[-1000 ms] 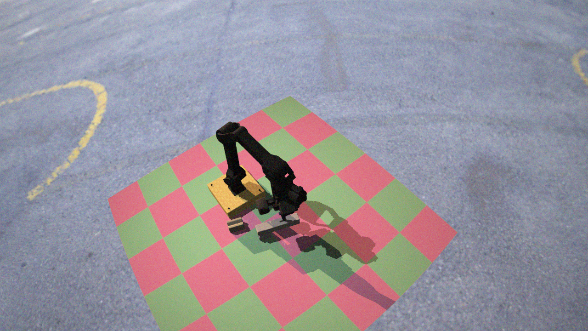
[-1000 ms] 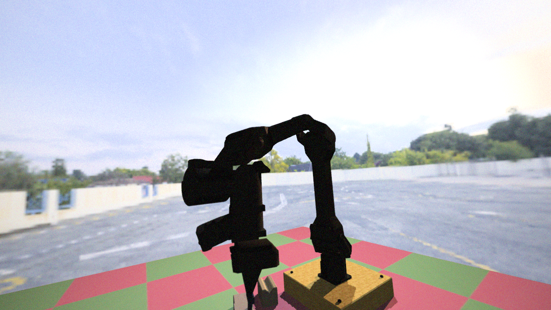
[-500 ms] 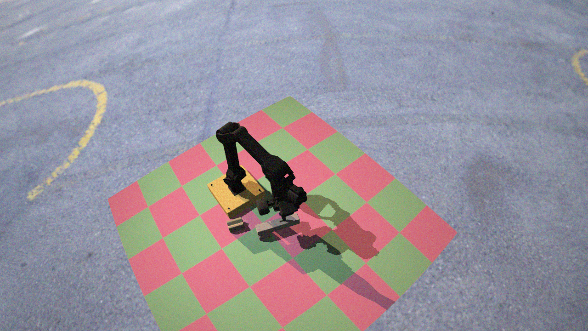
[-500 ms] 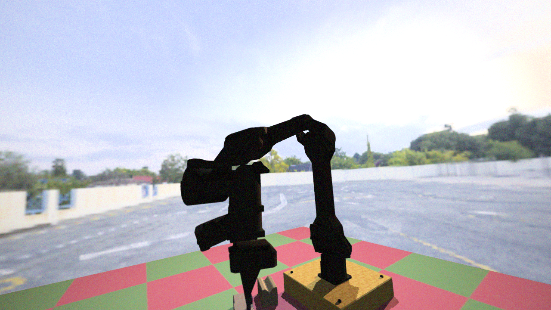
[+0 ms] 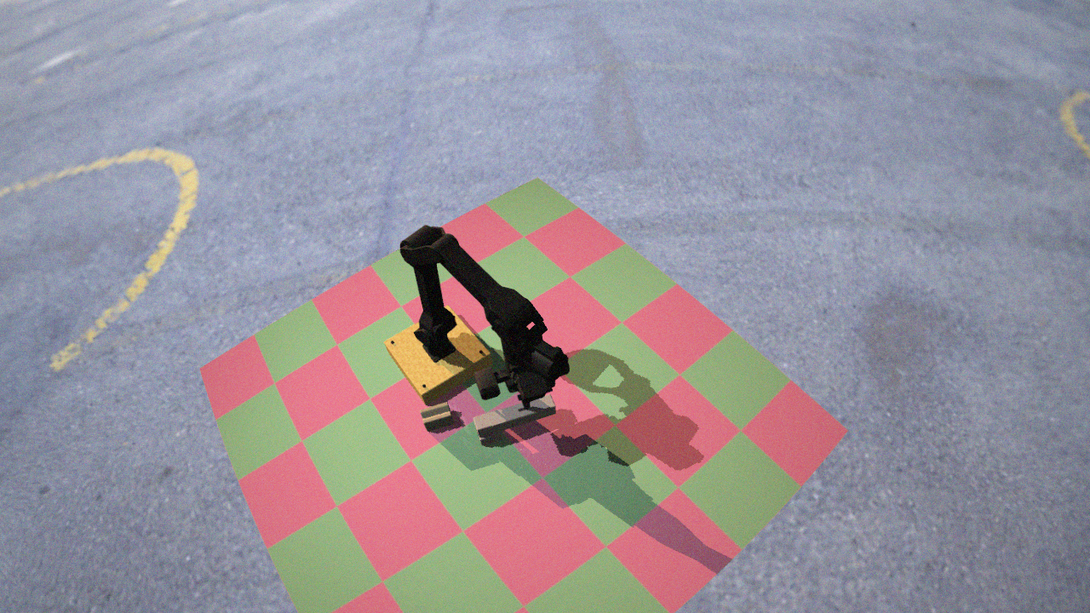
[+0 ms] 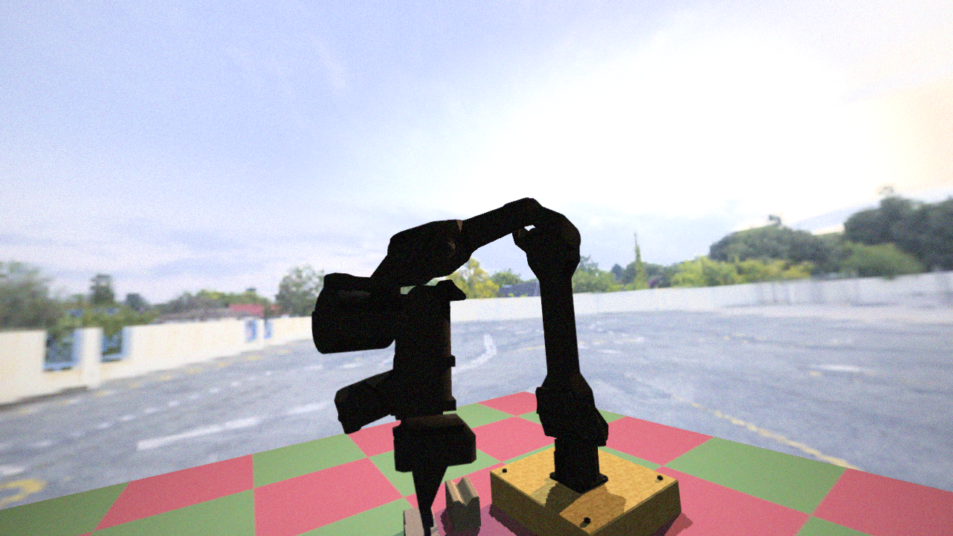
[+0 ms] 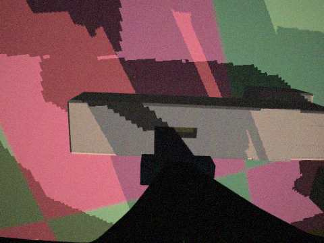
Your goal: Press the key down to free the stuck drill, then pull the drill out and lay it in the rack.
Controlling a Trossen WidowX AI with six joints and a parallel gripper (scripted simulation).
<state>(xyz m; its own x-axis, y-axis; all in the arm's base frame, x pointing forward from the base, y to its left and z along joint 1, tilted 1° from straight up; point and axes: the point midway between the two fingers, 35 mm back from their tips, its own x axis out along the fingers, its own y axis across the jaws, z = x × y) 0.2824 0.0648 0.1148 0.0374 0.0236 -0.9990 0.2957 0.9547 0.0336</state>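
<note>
Right now the dark key is 30 mm below my gripper tip. Round my gripper tip: notched rack: 170 mm to the right, 130 mm behind, 110 mm below; long grey block: 90 mm below, 30 mm to the right, 10 mm behind; drill: 80 mm below, 50 mm to the right, 20 mm behind.
</note>
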